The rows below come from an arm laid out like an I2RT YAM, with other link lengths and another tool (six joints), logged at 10 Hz.
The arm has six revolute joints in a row. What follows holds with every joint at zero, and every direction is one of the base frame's.
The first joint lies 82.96 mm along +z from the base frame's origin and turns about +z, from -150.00 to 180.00 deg.
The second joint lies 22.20 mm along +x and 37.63 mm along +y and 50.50 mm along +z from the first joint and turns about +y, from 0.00 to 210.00 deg.
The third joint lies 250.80 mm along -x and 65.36 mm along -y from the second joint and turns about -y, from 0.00 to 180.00 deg.
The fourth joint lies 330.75 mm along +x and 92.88 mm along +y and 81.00 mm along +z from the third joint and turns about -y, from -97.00 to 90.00 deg.
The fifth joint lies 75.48 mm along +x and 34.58 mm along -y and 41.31 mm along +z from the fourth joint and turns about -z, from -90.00 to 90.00 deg.
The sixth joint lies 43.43 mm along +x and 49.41 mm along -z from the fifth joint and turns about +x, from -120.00 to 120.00 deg.
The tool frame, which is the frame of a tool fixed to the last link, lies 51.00 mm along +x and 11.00 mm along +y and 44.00 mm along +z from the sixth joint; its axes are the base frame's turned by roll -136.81, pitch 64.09 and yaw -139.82 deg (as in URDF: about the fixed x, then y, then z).
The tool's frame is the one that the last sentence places.
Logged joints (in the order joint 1, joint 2, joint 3, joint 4, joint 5, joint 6), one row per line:
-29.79, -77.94, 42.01, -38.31, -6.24, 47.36
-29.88, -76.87, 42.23, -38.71, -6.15, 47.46
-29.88, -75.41, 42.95, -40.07, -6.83, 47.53
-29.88, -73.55, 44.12, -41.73, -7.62, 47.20
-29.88, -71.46, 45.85, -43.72, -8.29, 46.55
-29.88, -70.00, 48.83, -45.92, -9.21, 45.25
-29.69, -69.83, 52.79, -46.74, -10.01, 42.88
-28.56, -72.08, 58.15, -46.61, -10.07, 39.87
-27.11, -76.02, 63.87, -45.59, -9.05, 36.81
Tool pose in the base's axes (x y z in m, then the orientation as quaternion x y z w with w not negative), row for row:
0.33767, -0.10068, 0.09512, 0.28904, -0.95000, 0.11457, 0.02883
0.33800, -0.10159, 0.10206, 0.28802, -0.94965, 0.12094, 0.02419
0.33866, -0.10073, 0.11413, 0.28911, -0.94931, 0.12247, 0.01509
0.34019, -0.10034, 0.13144, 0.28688, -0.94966, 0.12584, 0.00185
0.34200, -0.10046, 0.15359, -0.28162, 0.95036, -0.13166, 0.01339
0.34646, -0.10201, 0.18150, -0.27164, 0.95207, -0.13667, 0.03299
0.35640, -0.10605, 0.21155, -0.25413, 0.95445, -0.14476, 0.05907
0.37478, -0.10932, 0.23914, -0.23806, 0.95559, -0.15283, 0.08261
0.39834, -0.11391, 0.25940, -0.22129, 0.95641, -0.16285, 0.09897
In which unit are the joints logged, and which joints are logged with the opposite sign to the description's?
The joints are logged in degrees. Opposite sign: joint 2, joint 6.
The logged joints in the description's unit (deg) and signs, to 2 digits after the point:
-29.79, 77.94, 42.01, -38.31, -6.24, -47.36
-29.88, 76.87, 42.23, -38.71, -6.15, -47.46
-29.88, 75.41, 42.95, -40.07, -6.83, -47.53
-29.88, 73.55, 44.12, -41.73, -7.62, -47.20
-29.88, 71.46, 45.85, -43.72, -8.29, -46.55
-29.88, 70.00, 48.83, -45.92, -9.21, -45.25
-29.69, 69.83, 52.79, -46.74, -10.01, -42.88
-28.56, 72.08, 58.15, -46.61, -10.07, -39.87
-27.11, 76.02, 63.87, -45.59, -9.05, -36.81

